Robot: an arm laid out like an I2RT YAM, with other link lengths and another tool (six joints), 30 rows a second.
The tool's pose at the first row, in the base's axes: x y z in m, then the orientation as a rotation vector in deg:
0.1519, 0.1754, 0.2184, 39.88, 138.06, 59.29
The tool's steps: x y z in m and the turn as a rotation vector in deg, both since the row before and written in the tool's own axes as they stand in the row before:
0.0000, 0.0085, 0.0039, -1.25, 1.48, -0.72
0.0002, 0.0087, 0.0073, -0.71, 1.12, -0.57
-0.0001, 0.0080, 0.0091, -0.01, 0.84, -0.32
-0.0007, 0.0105, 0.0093, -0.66, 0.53, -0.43
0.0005, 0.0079, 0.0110, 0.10, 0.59, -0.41
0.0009, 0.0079, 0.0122, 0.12, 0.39, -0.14
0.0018, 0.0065, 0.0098, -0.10, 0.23, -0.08
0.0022, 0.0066, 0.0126, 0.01, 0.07, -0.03
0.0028, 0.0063, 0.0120, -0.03, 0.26, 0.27
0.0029, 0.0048, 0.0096, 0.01, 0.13, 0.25
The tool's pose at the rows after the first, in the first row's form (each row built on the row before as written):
0.1564, 0.1826, 0.2223, 38.00, 138.53, 61.29
0.1624, 0.1920, 0.2244, 36.60, 139.03, 62.52
0.1692, 0.2020, 0.2250, 35.85, 139.75, 62.89
0.1771, 0.2134, 0.2275, 34.88, 139.76, 63.78
0.1841, 0.2250, 0.2268, 34.14, 140.34, 63.84
0.1912, 0.2376, 0.2253, 33.83, 140.76, 63.86
0.1960, 0.2484, 0.2240, 33.60, 140.89, 64.07
0.2018, 0.2612, 0.2210, 33.53, 140.96, 64.09
0.2067, 0.2738, 0.2180, 33.76, 141.15, 64.37
0.2100, 0.2841, 0.2154, 34.03, 141.26, 64.53

